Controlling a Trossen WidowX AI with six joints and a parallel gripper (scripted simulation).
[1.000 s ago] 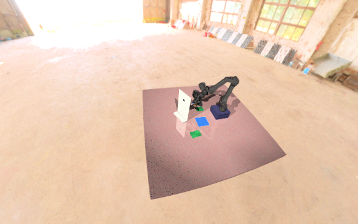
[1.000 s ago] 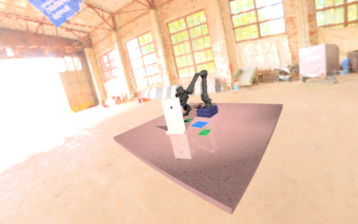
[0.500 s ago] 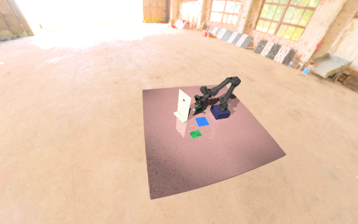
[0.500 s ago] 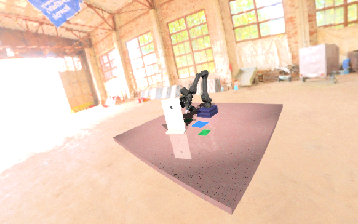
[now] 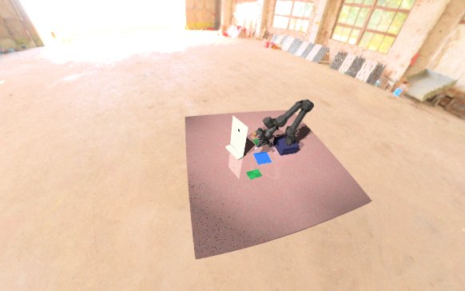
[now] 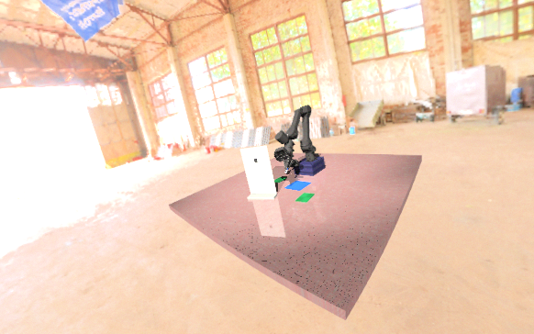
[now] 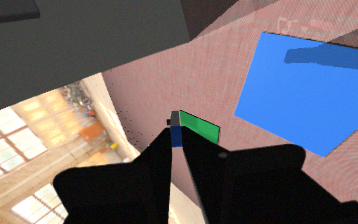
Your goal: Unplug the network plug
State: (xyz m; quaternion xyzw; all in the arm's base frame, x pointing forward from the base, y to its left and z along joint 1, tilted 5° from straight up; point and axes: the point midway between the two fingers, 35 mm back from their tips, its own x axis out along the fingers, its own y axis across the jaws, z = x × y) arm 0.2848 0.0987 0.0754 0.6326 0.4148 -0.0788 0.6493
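The blue square lies 13 cm below my gripper tip, 7 cm behind it and 1 cm to the right of it. Round my gripper tip: network plug (1 cm ahead); then white upright panel (14 cm ahead, 8 cm to the right, 1 cm above).
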